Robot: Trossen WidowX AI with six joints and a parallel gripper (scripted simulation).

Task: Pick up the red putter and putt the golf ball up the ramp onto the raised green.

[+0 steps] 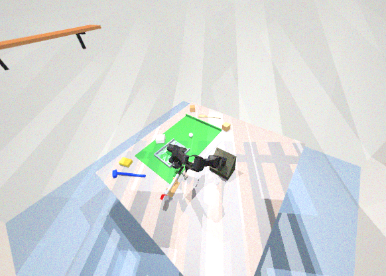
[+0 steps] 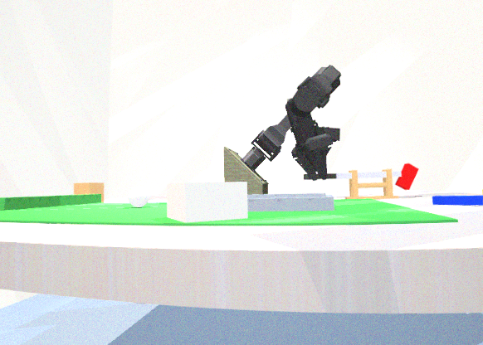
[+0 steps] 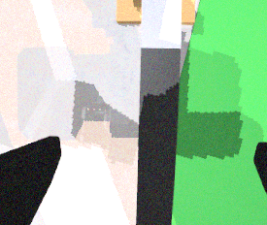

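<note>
The red putter lies 2 cm behind my gripper tip, 11 cm to the left of it and 1 cm above it. Also, from my gripper tip: grey frame: 21 cm ahead, 12 cm to the right, 4 cm below; then white golf ball: 17 cm ahead, 40 cm to the right, 3 cm below; then wooden stand: 2 cm behind, 13 cm to the left, 2 cm below.
</note>
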